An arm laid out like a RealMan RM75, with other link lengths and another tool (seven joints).
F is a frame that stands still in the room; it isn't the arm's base.
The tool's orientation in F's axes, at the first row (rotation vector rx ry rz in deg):
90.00 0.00 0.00
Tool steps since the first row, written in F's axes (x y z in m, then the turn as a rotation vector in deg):
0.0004 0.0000 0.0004 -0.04 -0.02 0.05
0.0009 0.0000 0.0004 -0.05 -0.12 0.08
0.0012 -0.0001 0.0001 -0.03 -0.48 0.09
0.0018 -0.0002 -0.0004 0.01 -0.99 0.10
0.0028 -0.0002 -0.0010 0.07 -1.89 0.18
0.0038 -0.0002 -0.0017 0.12 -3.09 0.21
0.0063 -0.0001 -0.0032 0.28 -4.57 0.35
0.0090 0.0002 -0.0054 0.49 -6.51 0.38
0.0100 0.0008 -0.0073 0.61 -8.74 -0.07
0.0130 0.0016 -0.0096 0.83 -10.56 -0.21
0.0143 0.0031 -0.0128 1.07 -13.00 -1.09
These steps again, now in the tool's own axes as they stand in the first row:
0.0004 0.0004 0.0000 -0.04 0.05 0.02
0.0009 0.0004 0.0000 -0.05 0.08 0.12
0.0012 0.0001 0.0001 -0.03 0.09 0.48
0.0018 -0.0004 0.0002 0.01 0.10 0.99
0.0028 -0.0010 0.0002 0.07 0.18 1.89
0.0038 -0.0017 0.0002 0.12 0.21 3.09
0.0063 -0.0032 0.0001 0.28 0.35 4.57
0.0090 -0.0054 -0.0002 0.49 0.38 6.51
0.0100 -0.0073 -0.0008 0.61 -0.07 8.74
0.0130 -0.0096 -0.0016 0.83 -0.21 10.56
0.0143 -0.0128 -0.0031 1.07 -1.09 13.00

